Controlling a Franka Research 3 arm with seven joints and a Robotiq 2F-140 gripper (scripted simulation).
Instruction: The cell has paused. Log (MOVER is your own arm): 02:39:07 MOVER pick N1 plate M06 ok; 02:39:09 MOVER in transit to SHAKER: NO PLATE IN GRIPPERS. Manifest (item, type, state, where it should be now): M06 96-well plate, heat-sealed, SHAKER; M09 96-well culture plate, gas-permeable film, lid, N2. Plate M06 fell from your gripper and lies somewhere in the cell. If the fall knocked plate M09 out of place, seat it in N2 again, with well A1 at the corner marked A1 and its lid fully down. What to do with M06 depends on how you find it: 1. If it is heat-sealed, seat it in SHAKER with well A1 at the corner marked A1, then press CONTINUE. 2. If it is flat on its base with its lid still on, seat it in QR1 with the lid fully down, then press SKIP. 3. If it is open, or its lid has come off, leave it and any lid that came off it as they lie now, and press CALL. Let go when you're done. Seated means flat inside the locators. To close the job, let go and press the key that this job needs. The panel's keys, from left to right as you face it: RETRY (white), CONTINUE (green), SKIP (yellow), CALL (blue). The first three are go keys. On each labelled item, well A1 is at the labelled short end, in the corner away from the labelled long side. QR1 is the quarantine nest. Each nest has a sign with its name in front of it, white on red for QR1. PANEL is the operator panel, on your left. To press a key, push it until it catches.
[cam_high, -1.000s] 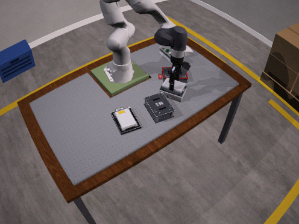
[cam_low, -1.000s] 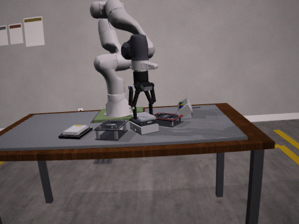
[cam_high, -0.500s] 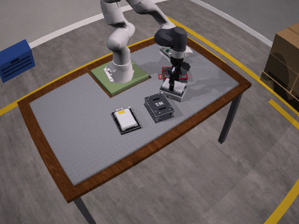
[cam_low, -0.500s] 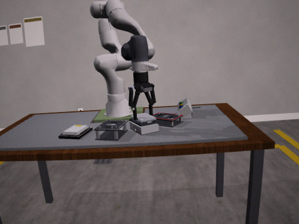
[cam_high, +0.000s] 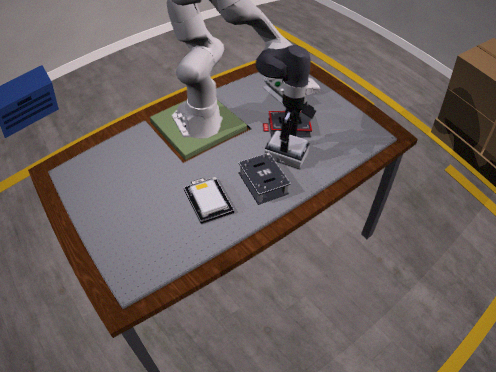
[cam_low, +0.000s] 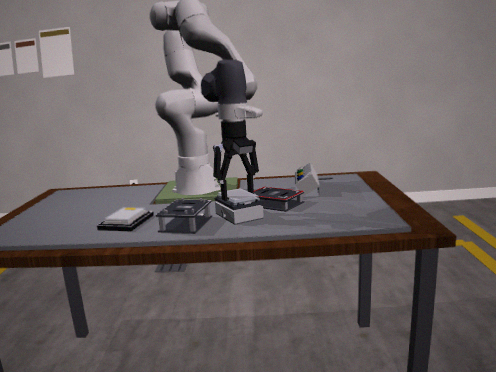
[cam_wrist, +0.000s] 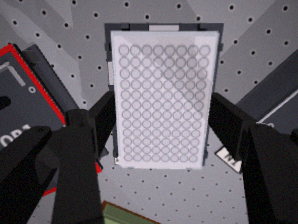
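The heat-sealed plate lies 20 mm below my hand. From my hand the other things lie so: blue call key (220 mm to the left, 220 mm behind, 20 mm below); then yellow skip key (270 mm behind, 220 mm to the left, 20 mm below); then dark nest N1 (160 mm to the right, 60 mm ahead, 40 mm below).
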